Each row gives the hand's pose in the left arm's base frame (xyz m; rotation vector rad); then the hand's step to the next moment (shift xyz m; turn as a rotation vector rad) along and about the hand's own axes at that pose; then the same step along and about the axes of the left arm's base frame.
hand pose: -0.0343 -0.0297 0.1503 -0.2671 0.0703 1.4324
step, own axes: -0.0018 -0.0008 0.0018 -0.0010 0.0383 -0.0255
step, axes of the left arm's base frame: 0.0003 -0.0014 0.0022 -0.0350 -0.0023 -0.0298
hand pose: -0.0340 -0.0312 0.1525 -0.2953 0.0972 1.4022
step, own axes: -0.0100 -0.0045 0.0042 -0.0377 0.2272 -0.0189
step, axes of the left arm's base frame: 0.0023 -0.0091 0.0071 -0.2270 -0.0096 -0.0423
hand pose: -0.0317 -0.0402 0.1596 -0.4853 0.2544 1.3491
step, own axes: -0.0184 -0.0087 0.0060 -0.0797 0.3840 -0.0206
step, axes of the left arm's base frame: 0.0039 -0.0144 0.0151 -0.3881 -0.0247 -0.0545
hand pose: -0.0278 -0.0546 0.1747 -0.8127 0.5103 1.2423
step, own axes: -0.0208 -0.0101 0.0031 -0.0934 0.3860 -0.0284
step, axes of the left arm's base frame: 0.0038 -0.0116 0.0199 -0.3931 -0.0391 -0.0498
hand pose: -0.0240 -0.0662 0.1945 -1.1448 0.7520 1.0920
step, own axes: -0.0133 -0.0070 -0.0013 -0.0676 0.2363 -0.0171
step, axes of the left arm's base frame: 0.0024 -0.0053 0.0139 -0.2440 -0.0266 -0.0210
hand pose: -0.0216 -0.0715 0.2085 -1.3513 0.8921 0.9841
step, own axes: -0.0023 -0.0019 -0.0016 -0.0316 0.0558 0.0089
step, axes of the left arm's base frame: 0.0010 -0.0017 0.0028 -0.0637 0.0059 0.0101
